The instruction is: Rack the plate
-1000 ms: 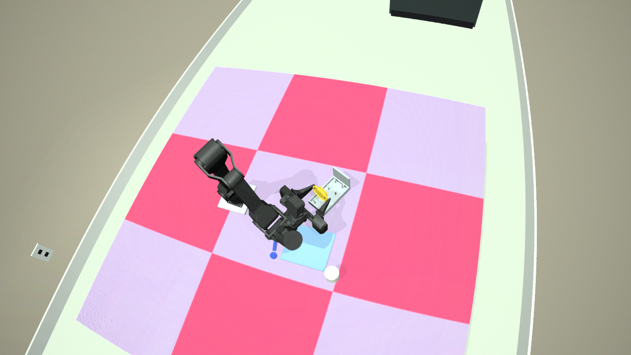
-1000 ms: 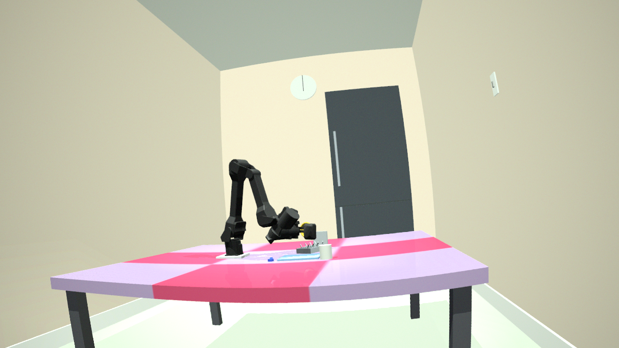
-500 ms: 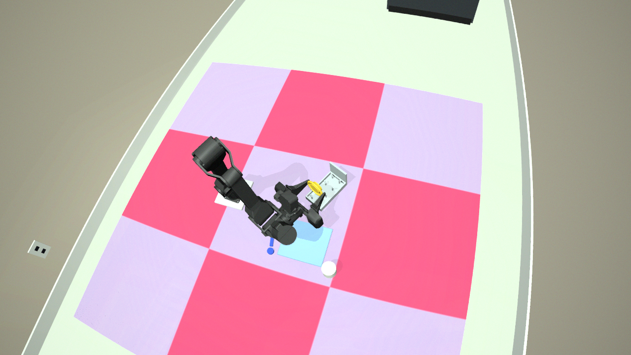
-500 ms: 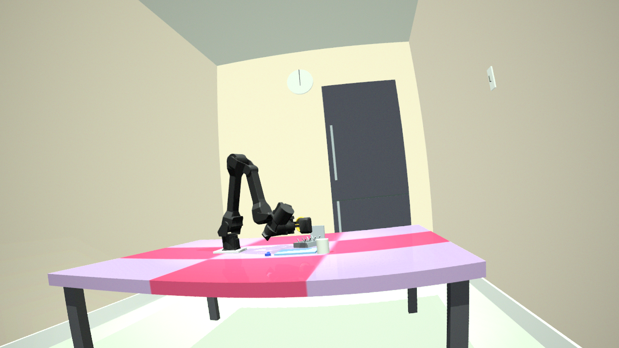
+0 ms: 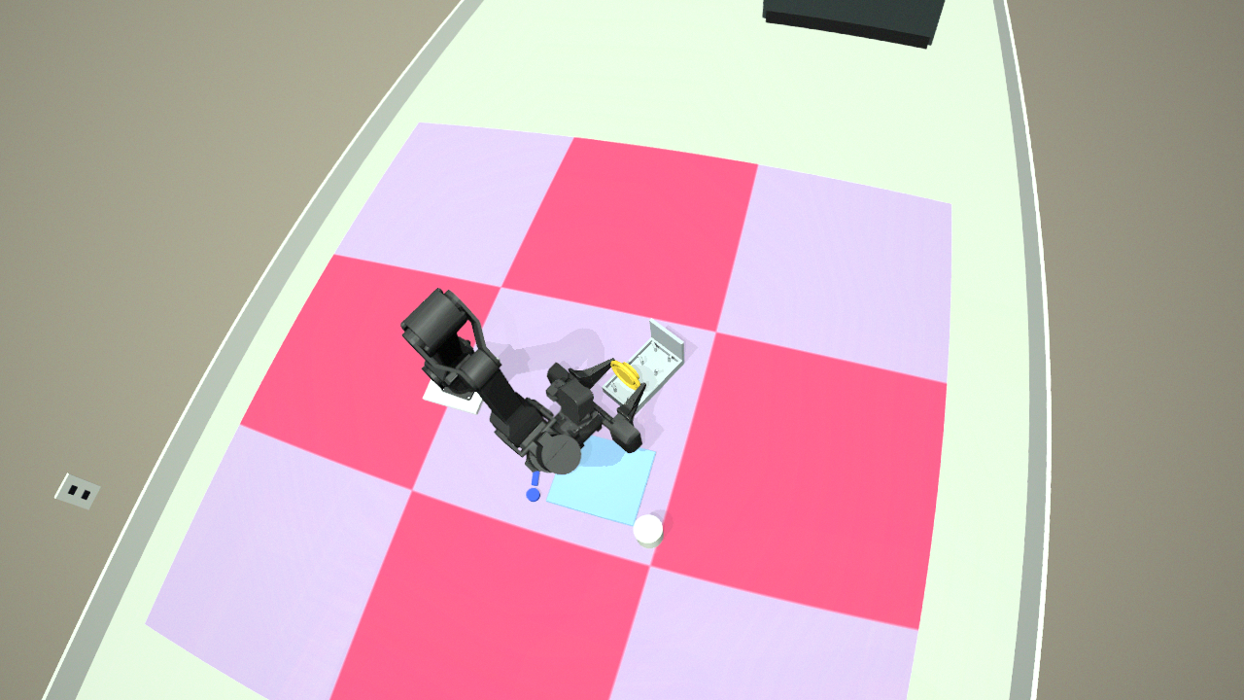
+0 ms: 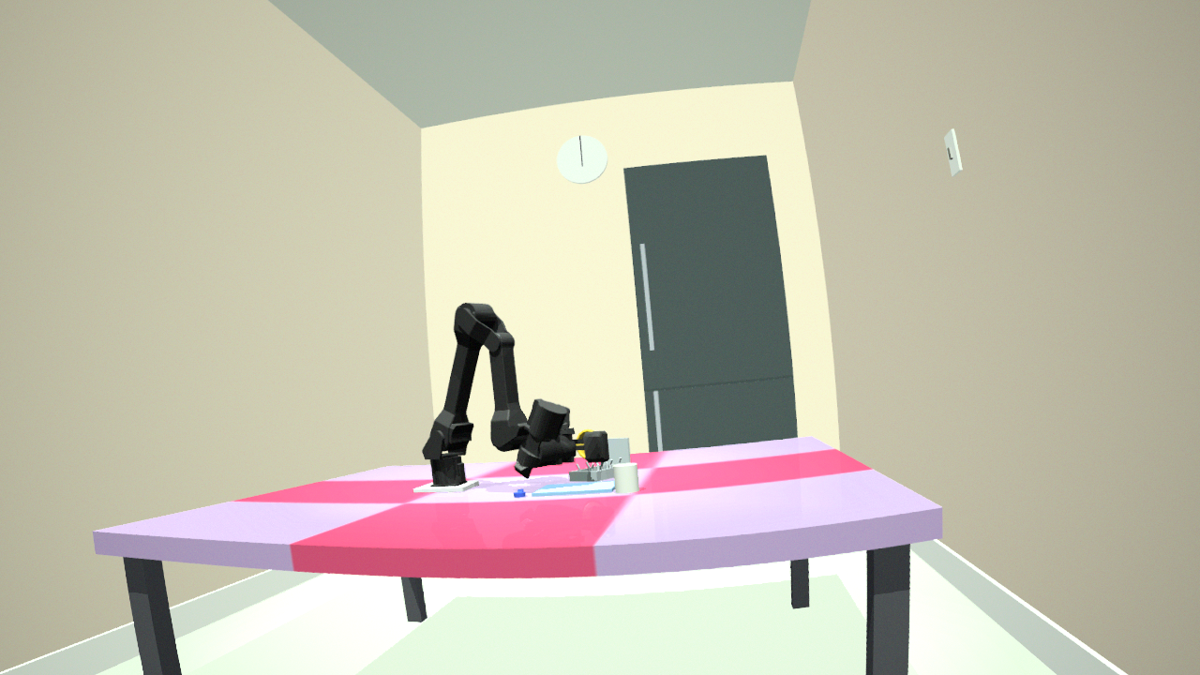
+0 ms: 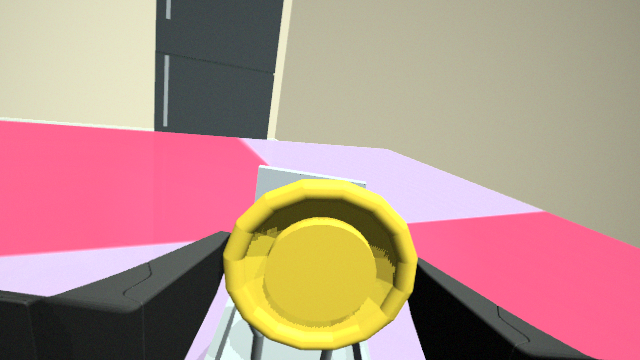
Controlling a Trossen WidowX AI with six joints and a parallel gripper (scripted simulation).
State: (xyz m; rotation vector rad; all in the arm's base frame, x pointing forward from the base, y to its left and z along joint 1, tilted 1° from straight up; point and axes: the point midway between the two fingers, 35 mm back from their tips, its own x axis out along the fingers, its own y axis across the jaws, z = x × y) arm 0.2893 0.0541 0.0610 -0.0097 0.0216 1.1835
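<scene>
My gripper tip is 1 cm short of the grey dish rack, 3 cm to the right of it and 5 cm above it. Also, from my gripper tip: yellow plate 1 cm to the right; then light blue mat 16 cm to the right, 7 cm below; then blue spoon 10 cm behind, 21 cm to the right, 7 cm below.
</scene>
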